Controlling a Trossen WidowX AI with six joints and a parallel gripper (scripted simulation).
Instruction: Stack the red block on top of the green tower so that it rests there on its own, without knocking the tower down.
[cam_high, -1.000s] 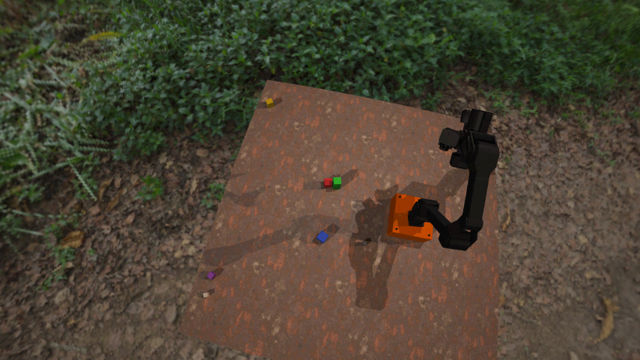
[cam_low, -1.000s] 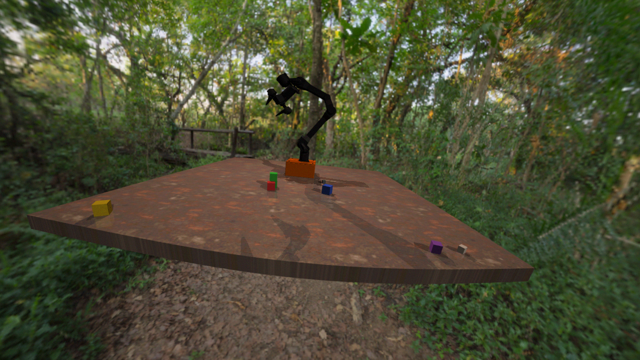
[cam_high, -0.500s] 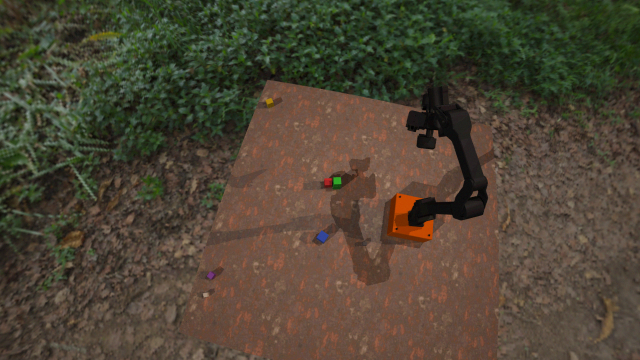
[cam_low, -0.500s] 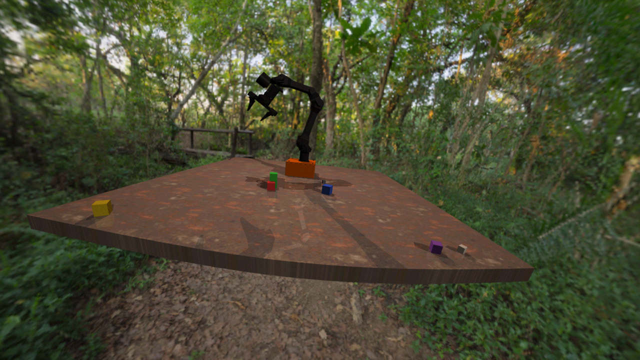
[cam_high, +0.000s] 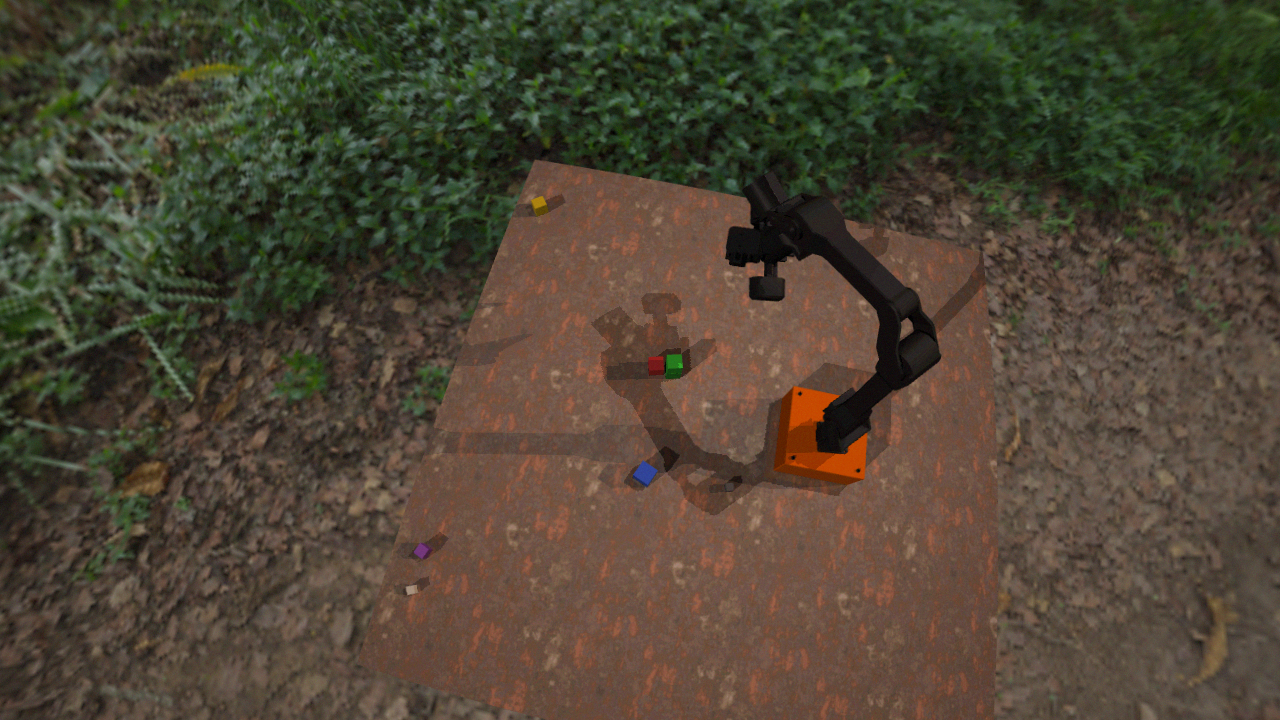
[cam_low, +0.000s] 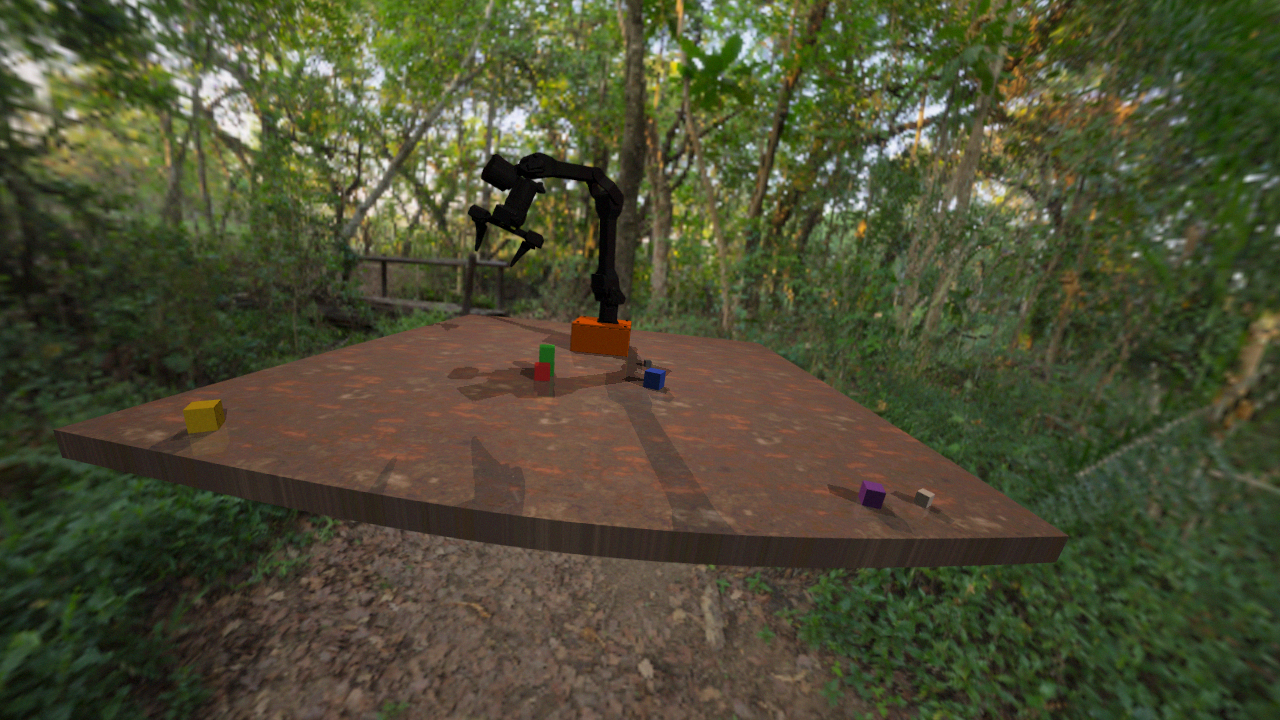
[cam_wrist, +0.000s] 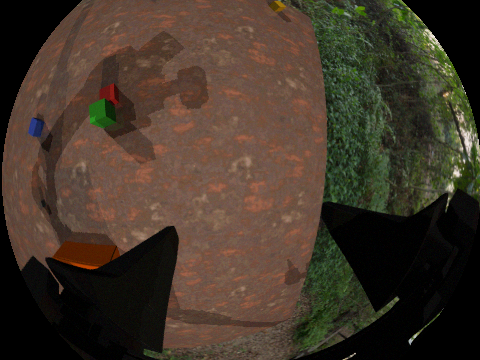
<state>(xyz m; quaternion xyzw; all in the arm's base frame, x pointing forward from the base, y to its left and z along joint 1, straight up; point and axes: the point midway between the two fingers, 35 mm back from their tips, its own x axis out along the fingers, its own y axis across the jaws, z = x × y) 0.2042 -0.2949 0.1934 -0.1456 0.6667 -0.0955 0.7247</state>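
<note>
Now: the red block 17 cm ahead of my gripper tip, 16 cm to the left of it and 23 cm below it. Also, from my gripper tip: small grey cube: 1 cm behind, 41 cm to the left, 24 cm below; then yellow cube: 51 cm ahead, 26 cm to the right, 23 cm below; then blue cube: 17 cm ahead, 40 cm to the left, 23 cm below.
</note>
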